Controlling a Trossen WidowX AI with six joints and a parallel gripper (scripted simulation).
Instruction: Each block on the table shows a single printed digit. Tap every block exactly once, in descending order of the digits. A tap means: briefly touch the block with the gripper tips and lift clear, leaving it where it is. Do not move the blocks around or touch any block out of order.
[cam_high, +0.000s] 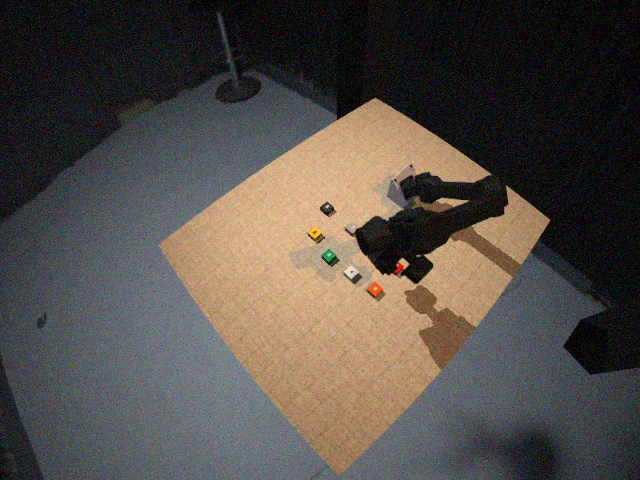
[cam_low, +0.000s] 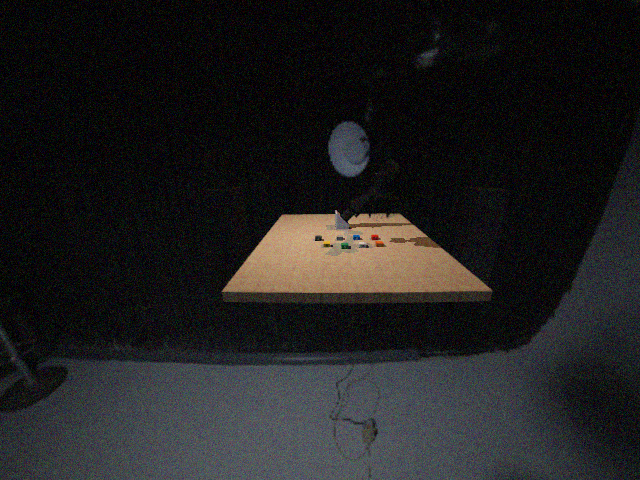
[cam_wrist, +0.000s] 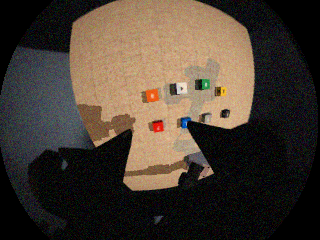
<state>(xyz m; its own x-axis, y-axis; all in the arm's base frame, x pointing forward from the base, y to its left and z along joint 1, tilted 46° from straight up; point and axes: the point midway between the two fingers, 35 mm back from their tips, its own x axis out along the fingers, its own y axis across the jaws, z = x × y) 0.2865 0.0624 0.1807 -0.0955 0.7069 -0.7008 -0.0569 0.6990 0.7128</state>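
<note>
Right now the blue block is 12 cm below my gripper tip, 10 cm to the right of it and 5 cm behind it. From my gripper tip the other things lie so: white block 12 cm below, 8 cm to the right, 6 cm ahead; red block 12 cm below, 6 cm behind; orange block 12 cm below, 4 cm ahead, 1 cm to the left.
</note>
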